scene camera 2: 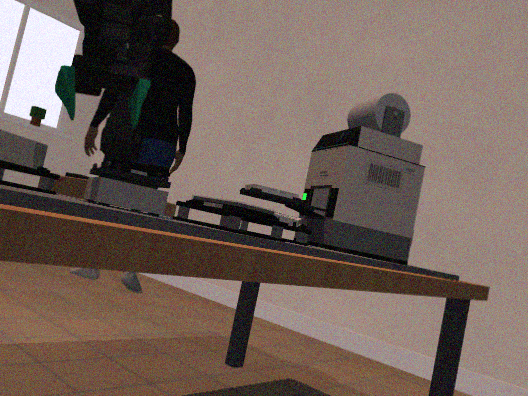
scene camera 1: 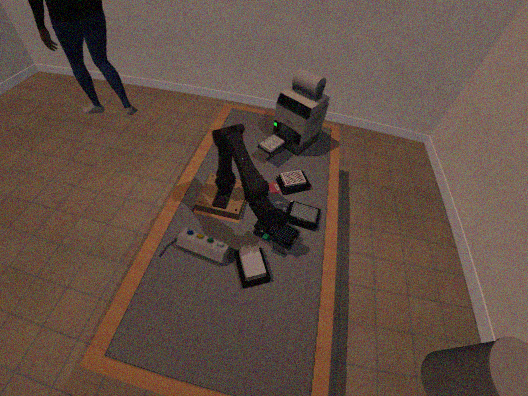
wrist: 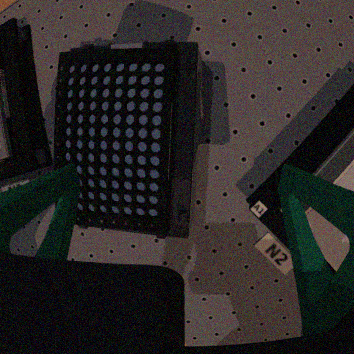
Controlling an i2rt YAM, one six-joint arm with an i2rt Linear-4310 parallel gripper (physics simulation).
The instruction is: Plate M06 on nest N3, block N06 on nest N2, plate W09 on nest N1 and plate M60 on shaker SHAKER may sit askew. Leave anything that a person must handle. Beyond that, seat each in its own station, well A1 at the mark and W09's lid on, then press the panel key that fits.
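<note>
My gripper is open and empty above a black plate with round wells, apparently M60, on the grey shaker. Its A1 corner and exact seating are unclear. On the right in the wrist view, a nest labelled N2 shows an A1 mark; its pale block N06 stands upright. Plate W09 lies on nest N1, whose edge shows at left; its lid is unclear. A reddish-patterned plate, apparently M06, lies on another nest. The panel has blue, yellow, green and pale keys.
A tall instrument with a green light holds a pale plate on its extended tray. A red card lies near the reddish plate. The arm's wooden base is beside the stations. A person stands beyond the table.
</note>
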